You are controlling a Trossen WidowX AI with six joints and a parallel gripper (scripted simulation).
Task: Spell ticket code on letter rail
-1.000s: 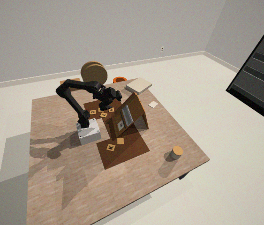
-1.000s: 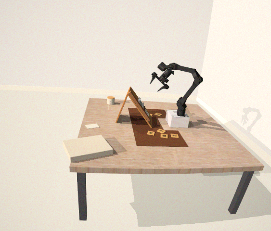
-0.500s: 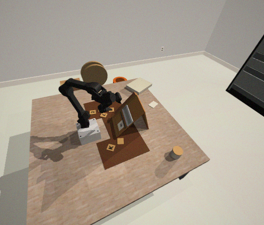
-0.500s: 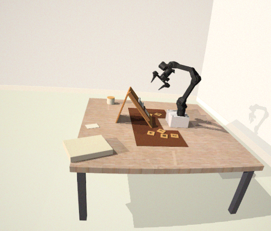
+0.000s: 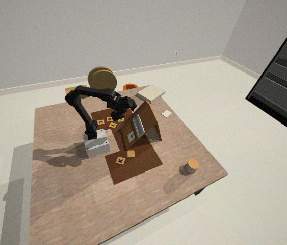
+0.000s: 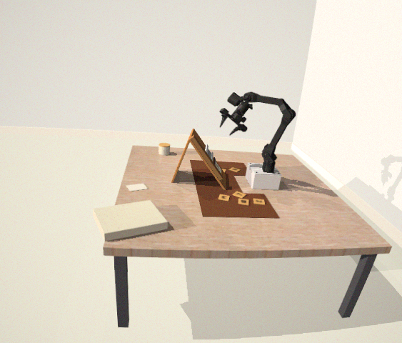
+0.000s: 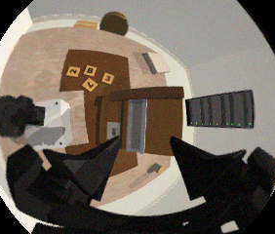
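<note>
Now: gripper tip 4 cm past the tile marked 3, 25 cm to the right of it and 30 cm above it. The rest, counted from my gripper tip: dark mat: 9 cm behind, 4 cm to the left, 30 cm below; blank-faced tile: 1 cm behind, 14 cm to the right, 30 cm below; pale ticket: 1 cm ahead, 2 cm to the right, 23 cm below.
</note>
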